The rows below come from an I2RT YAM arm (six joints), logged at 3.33 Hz.
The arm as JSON. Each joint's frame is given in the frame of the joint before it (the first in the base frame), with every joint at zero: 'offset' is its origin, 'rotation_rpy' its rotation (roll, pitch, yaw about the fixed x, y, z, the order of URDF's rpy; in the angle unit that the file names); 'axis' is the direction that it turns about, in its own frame. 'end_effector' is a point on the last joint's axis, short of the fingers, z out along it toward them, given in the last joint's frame.
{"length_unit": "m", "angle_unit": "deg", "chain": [
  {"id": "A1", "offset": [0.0, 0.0, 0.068], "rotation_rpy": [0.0, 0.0, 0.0], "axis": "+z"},
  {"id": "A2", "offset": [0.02, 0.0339, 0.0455], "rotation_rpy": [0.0, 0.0, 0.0], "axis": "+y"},
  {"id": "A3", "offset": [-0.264, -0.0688, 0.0], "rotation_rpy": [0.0, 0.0, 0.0], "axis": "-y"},
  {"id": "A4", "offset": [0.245, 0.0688, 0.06], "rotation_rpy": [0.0, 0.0, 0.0], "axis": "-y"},
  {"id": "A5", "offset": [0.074, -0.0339, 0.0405], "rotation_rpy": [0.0, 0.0, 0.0], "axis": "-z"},
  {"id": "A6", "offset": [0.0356, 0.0, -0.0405], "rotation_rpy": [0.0, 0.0, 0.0], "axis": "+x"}
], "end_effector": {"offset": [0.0, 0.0, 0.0], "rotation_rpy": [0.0, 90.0, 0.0]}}
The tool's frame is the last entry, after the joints.
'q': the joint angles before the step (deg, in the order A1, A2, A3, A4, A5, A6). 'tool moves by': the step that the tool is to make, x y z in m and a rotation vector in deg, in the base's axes. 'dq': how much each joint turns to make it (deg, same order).
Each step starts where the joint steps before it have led.
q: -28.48, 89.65, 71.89, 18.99, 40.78, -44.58
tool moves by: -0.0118, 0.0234, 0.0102, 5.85, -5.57, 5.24
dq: 2.20, -5.19, -0.96, -8.28, -3.16, 9.95
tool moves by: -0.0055, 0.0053, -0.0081, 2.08, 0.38, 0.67
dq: 0.35, -1.58, -2.21, -1.91, -0.44, 2.11
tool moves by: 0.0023, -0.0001, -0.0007, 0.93, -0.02, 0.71
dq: 0.09, 0.44, 0.62, -1.16, -0.70, 0.97
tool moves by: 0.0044, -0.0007, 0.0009, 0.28, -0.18, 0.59
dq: 0.18, 0.89, 1.06, -0.34, -0.45, 0.35
